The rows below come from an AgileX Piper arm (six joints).
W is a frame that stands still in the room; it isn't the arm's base.
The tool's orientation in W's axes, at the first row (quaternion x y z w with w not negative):
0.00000, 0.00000, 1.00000, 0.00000
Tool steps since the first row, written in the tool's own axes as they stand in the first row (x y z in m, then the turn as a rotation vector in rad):
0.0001, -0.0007, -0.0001, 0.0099, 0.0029, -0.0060
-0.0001, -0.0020, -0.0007, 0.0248, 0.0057, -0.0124
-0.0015, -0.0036, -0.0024, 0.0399, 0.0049, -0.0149
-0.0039, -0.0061, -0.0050, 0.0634, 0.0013, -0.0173
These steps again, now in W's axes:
-0.0001, 0.0007, -0.0001, -0.0099, -0.0029, -0.0060
0.0001, 0.0020, -0.0007, -0.0248, -0.0057, -0.0124
0.0015, 0.0036, -0.0024, -0.0399, -0.0049, -0.0149
0.0039, 0.0061, -0.0050, -0.0634, -0.0013, -0.0173

